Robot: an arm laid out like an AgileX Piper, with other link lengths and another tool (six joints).
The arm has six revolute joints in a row. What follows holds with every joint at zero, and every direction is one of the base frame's.
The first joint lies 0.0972 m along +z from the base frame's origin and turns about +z.
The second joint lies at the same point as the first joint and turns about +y.
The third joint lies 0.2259 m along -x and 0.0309 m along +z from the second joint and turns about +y.
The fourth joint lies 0.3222 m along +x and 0.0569 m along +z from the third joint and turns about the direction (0.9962, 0, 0.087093).
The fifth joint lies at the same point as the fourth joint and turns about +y.
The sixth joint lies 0.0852 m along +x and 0.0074 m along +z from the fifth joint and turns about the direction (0.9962, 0, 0.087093).
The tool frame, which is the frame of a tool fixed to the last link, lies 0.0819 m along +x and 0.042 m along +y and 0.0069 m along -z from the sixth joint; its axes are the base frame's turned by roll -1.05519, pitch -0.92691 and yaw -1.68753 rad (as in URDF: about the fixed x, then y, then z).
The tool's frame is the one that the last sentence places.
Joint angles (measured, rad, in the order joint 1, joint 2, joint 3, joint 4, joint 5, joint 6), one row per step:
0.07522 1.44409 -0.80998 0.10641 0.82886 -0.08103
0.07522 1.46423 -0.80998 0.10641 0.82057 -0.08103
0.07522 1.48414 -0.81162 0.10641 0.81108 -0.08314
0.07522 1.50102 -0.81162 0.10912 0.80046 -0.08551
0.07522 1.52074 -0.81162 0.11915 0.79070 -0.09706
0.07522 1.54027 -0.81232 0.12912 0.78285 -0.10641
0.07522 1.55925 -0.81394 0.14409 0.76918 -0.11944
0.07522 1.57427 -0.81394 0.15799 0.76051 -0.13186
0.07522 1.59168 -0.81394 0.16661 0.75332 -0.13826
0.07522 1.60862 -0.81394 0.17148 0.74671 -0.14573
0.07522 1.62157 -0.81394 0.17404 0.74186 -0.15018
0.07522 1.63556 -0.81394 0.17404 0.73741 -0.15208
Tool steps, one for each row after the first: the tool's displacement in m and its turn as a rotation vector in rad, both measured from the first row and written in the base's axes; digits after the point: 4 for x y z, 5 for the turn. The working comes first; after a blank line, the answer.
Tool pose at each row, in the base's axes (x y z in m, rotation vector in rad; the steps are taken from these numbers as rounded here):
0.3082 0.0782 0.0178 -2.53268 0.68043 -0.34712
0.3079 0.0781 0.0116 -2.53772 0.68586 -0.33322
0.3082 0.0779 0.0059 -2.54237 0.68751 -0.32276
0.3084 0.0782 0.0009 -2.54366 0.69001 -0.31473
0.3078 0.0791 -0.0049 -2.54327 0.68747 -0.29919
0.3072 0.0801 -0.0103 -2.54232 0.68811 -0.28283
0.3078 0.0816 -0.0152 -2.53575 0.68616 -0.27445
0.3074 0.0829 -0.0193 -2.53069 0.68478 -0.26312
0.3065 0.0837 -0.0244 -2.52947 0.68851 -0.24894
0.3054 0.0839 -0.0295 -2.53195 0.68788 -0.23511
0.3044 0.0840 -0.0334 -2.53444 0.68817 -0.22465
0.3033 0.0838 -0.0378 -2.53873 0.69016 -0.21310

-0.0003 -0.0001 -0.0062 -0.00135 0.01183 -0.00075
0.0000 -0.0003 -0.0119 -0.00295 0.02040 0.00047
0.0002 0.0000 -0.0169 -0.00220 0.02661 0.00035
-0.0004 0.0009 -0.0227 0.00269 0.03609 0.00511
-0.0010 0.0019 -0.0281 0.00791 0.04673 0.00772
-0.0004 0.0034 -0.0330 0.01651 0.04994 0.01020
-0.0008 0.0047 -0.0371 0.02439 0.05568 0.01296
-0.0017 0.0055 -0.0422 0.02881 0.06561 0.01292
-0.0028 0.0057 -0.0473 0.03009 0.07535 0.01620
-0.0038 0.0058 -0.0512 0.03035 0.08307 0.01818
-0.0049 0.0056 -0.0556 0.02897 0.09241 0.01928

